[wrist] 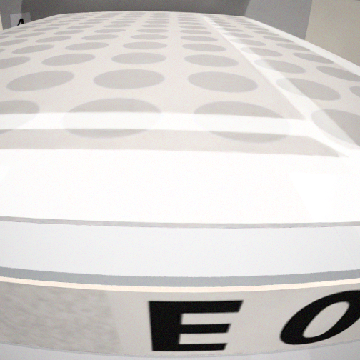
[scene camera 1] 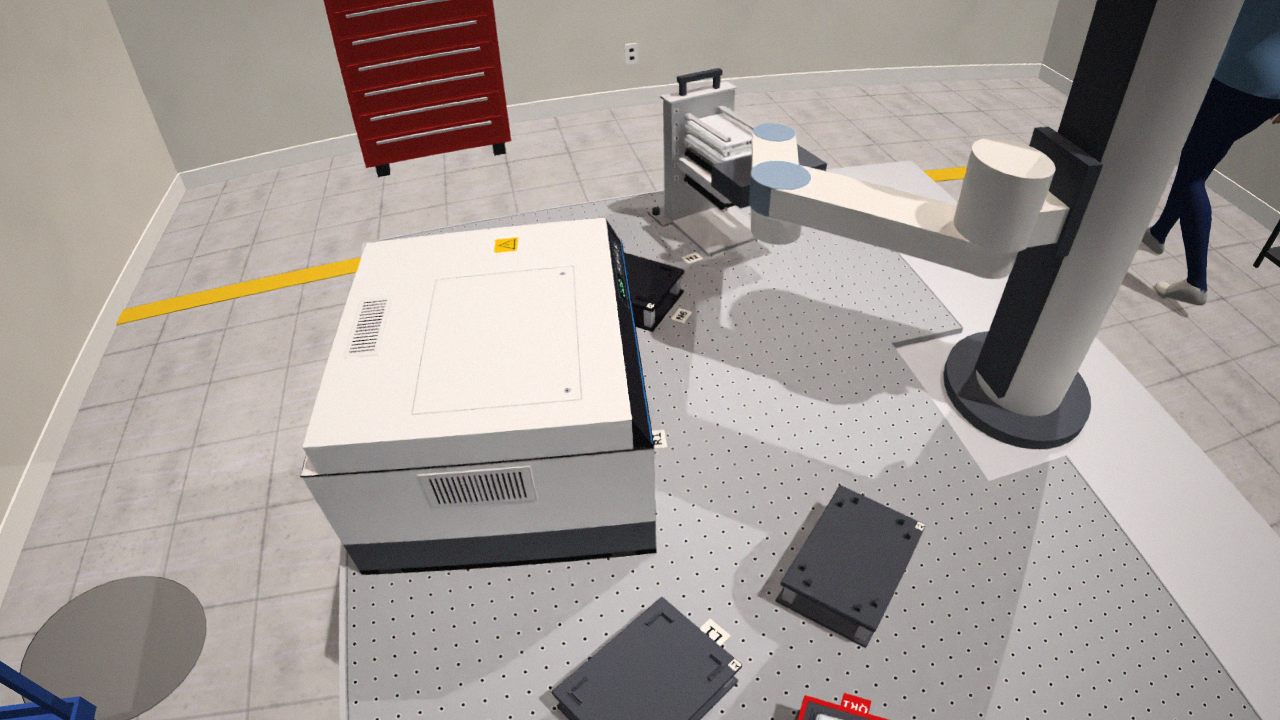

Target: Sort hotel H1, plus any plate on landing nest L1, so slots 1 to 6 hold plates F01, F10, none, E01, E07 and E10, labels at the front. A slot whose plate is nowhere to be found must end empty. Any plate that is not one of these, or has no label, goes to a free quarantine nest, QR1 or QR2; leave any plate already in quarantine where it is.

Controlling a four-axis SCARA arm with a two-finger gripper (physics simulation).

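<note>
The hotel [scene camera 1: 673,156] stands at the back centre in scene camera 1, with several light plates [scene camera 1: 717,134] in its upper slots; their labels cannot be read there. My gripper [scene camera 1: 725,170] is at the hotel's open side, partly hidden by the arm, and the log-like detail of its fingers does not show. It is open and empty. In the wrist view a clear-lidded plate [wrist: 165,185] fills the picture very close, its front label [wrist: 195,325] cut off after "E 0". Landing nest L1 [scene camera 1: 648,667] shows no plate. The red QR1 nest [scene camera 1: 810,704] is partly cut off; QR2 does not show.
A large white instrument [scene camera 1: 501,340] stands left of the arm column [scene camera 1: 1065,268]. A black nest or plate [scene camera 1: 657,291] sits by its front. A dark raised stand [scene camera 1: 854,564] is near the front right. A red drawer cabinet [scene camera 1: 420,76] and a person [scene camera 1: 1203,170] are beyond the table.
</note>
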